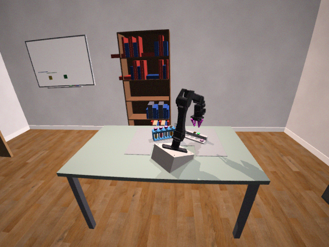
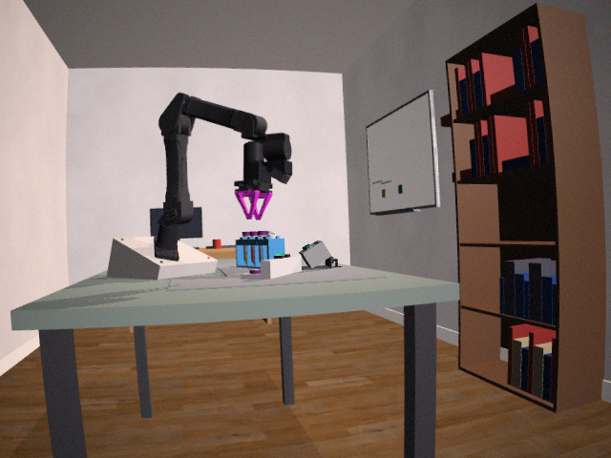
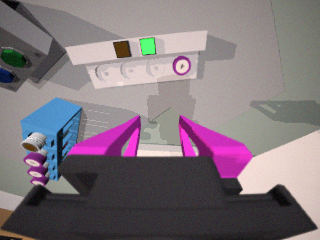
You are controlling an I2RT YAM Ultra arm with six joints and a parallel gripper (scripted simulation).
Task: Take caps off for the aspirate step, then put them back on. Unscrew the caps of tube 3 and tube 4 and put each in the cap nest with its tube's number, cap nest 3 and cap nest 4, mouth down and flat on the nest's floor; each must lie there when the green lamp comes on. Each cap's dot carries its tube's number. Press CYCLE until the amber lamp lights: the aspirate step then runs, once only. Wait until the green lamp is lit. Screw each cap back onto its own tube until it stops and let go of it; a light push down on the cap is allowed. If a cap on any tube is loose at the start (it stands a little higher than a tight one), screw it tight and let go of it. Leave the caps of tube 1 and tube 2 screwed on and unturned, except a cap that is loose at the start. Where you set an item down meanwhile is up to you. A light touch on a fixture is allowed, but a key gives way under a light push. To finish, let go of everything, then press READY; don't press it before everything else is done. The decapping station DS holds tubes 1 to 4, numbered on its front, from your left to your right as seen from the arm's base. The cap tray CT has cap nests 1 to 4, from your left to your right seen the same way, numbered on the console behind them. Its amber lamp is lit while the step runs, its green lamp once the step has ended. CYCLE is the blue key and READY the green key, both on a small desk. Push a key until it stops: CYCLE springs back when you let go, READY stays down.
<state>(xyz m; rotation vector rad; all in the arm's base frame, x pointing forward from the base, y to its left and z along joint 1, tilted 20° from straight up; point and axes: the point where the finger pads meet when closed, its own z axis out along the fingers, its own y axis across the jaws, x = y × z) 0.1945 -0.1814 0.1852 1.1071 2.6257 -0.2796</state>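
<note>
Right now the purple cap is 15 cm below my hand, 5 cm to the right of it and 1 cm behind it. Also, from my hand: grey key desk (22 cm ahead, 13 cm to the left, 11 cm below); then blue cycle key (21 cm ahead, 15 cm to the left, 9 cm below); then green ready key (20 cm ahead, 11 cm to the left, 9 cm below).
</note>
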